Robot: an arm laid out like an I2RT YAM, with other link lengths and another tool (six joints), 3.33 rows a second.
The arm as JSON. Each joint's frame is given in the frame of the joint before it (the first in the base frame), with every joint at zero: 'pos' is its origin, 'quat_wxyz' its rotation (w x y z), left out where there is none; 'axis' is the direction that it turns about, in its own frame. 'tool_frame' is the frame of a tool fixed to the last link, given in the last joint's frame.
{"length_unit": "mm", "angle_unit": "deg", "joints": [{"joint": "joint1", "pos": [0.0, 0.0, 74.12], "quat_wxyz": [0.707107, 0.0, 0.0, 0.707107], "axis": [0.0, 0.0, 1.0]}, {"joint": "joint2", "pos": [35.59, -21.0, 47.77], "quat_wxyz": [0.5, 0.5, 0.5, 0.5], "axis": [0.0, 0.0, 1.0]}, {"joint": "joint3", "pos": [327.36, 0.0, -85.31], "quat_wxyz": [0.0, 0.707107, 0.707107, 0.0], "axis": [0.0, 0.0, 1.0]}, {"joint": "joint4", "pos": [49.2, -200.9, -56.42], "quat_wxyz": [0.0, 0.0, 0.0, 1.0], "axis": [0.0, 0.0, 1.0]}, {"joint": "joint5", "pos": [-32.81, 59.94, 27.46], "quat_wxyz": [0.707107, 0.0, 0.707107, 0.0], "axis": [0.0, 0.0, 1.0]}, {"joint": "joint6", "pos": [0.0, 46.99, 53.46], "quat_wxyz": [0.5, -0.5, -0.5, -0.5], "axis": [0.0, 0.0, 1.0]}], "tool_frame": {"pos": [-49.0, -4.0, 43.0], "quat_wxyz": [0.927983, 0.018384, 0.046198, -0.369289]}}
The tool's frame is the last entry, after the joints.
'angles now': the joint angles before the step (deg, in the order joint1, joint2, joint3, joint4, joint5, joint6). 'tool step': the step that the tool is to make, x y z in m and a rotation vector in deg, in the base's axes. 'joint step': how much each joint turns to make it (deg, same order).
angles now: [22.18, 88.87, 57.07, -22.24, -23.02, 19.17]
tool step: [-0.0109, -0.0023, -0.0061, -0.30, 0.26, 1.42]
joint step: [-0.02, -1.33, -2.78, 0.55, -0.69, -1.39]
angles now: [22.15, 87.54, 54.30, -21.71, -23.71, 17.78]
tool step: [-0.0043, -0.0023, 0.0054, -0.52, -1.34, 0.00]
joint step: [0.08, -1.41, -0.16, -0.43, 0.85, -0.55]
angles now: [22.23, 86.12, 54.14, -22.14, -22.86, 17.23]
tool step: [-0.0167, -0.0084, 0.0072, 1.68, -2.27, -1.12]
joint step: [-0.06, -4.55, -3.31, 2.02, 0.09, 1.37]
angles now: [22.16, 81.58, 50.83, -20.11, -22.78, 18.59]
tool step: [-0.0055, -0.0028, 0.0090, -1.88, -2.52, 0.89]
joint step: [-0.01, -1.80, 0.67, -1.82, 1.50, -2.60]
